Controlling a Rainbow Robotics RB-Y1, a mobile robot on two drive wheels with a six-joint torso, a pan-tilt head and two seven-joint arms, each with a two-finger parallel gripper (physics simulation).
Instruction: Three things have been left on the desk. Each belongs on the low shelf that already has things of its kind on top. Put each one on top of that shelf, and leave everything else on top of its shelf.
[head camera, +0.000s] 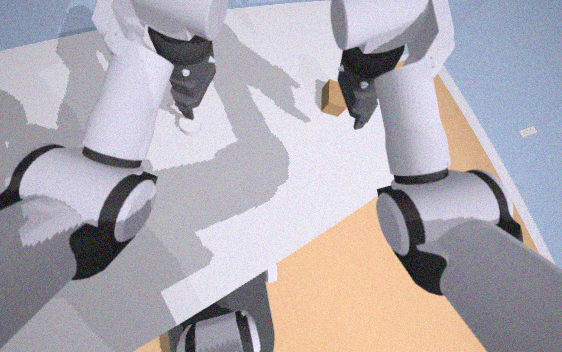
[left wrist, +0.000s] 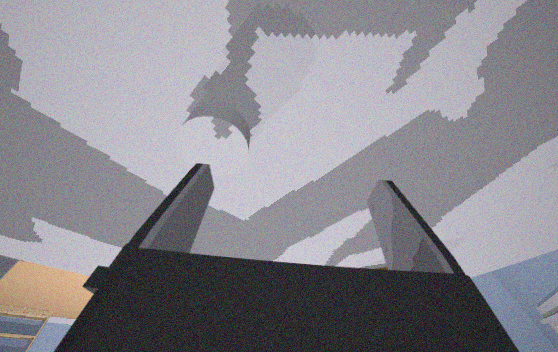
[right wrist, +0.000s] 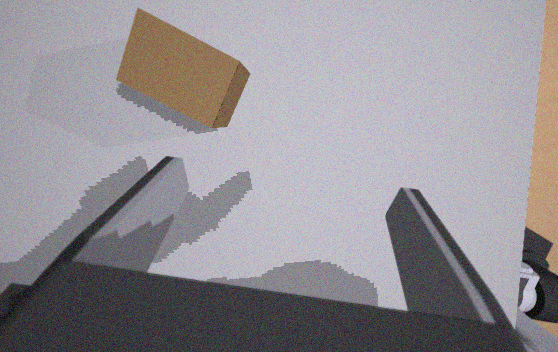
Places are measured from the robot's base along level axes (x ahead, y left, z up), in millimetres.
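Where they show: left gripper, fingertip midpoint: (head camera: 199, 97) (left wrist: 292, 183); right gripper, fingertip midpoint: (head camera: 350, 107) (right wrist: 288, 187).
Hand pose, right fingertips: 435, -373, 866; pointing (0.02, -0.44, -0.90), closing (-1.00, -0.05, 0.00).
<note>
Each offset is from my right fingertips to the top centre of the thing, as dx, dy, dz. Level surfaces: height alone.
A tan-brown block @(+106, -55, -95) (head camera: 333, 98) (right wrist: 177, 70) lies on the white desk @(dz -145) (head camera: 325, 170) (left wrist: 125, 90) (right wrist: 350, 100). A small white round thing @(+38, +370, -121) (head camera: 190, 125) (left wrist: 225, 144) is on the desk, partly hidden by the left fingertips in the head view; its pale top blends with the desk. My left gripper (head camera: 186, 116) (left wrist: 292, 183) is open and empty, above the desk by the white thing, which shows beyond one fingertip. My right gripper (head camera: 358, 126) (right wrist: 288, 187) is open and empty, above the desk beside the block, which lies beyond one fingertip. A third desk object and the low shelves cannot be made out.
Orange floor @(dz -865) (head camera: 320, 300) (right wrist: 545, 150) lies past the desk edge. A blue wall or surface with a small white plate (head camera: 528, 131) is at the right of the head view. A blue-and-tan structure (left wrist: 22, 336) shows at the lower left of the left wrist view. Arm shadows cross the desk.
</note>
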